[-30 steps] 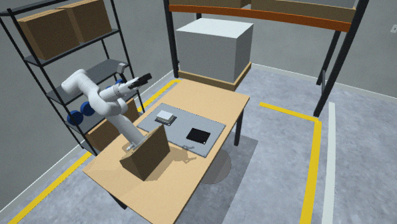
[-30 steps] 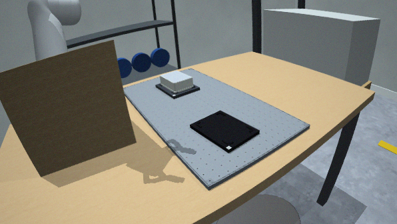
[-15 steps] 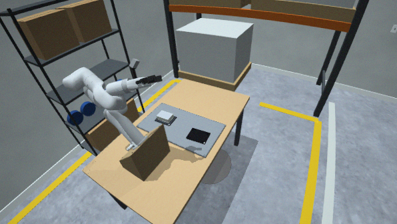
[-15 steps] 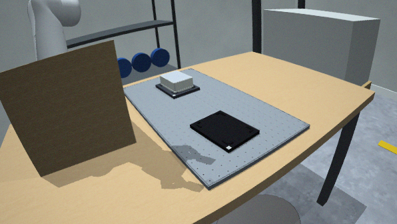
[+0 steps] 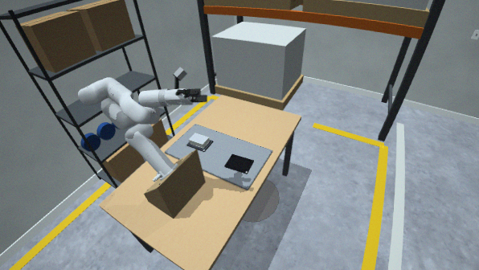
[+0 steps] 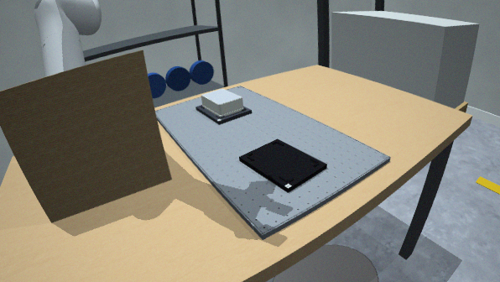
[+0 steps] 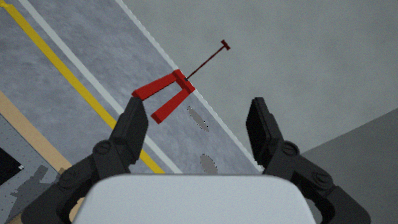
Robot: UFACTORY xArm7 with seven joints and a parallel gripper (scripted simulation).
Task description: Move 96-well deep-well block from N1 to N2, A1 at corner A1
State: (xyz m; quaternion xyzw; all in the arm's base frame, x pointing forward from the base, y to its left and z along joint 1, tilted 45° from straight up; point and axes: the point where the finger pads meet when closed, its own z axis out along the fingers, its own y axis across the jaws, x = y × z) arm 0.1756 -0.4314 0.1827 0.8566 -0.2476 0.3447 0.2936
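Now: hand 61 cm above the white deep-well block, 36 cm to the right of it and 25 cm short of it. The rest, counted from my hand: black nest N2: 64 cm below, 22 cm ahead, 1 cm to the right; nest N1: 64 cm below, 36 cm to the left, 25 cm ahead; small white corner mark: 63 cm below, 18 cm ahead, 9 cm to the right.
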